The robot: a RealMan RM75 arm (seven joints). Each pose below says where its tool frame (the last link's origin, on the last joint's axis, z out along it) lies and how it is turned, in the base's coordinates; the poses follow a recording.
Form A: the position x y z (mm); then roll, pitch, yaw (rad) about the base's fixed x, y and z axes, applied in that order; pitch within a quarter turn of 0, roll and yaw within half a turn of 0.
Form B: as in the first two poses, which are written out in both.
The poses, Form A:
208 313 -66 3.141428 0.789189 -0.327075
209 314 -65 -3.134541 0.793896 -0.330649
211 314 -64 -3.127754 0.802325 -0.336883
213 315 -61 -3.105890 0.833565 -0.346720
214 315 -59 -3.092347 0.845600 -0.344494
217 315 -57 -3.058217 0.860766 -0.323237
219 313 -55 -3.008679 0.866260 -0.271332
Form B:
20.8 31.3 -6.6 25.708 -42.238 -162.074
20.9 31.4 -6.5 26.417 -42.234 -161.236
21.1 31.4 -6.4 27.392 -42.370 -160.164
21.3 31.5 -6.1 29.961 -43.134 -157.013
21.4 31.5 -5.9 30.788 -43.387 -155.725
21.7 31.5 -5.7 31.341 -43.640 -153.845
21.9 31.3 -5.5 30.184 -43.792 -152.789

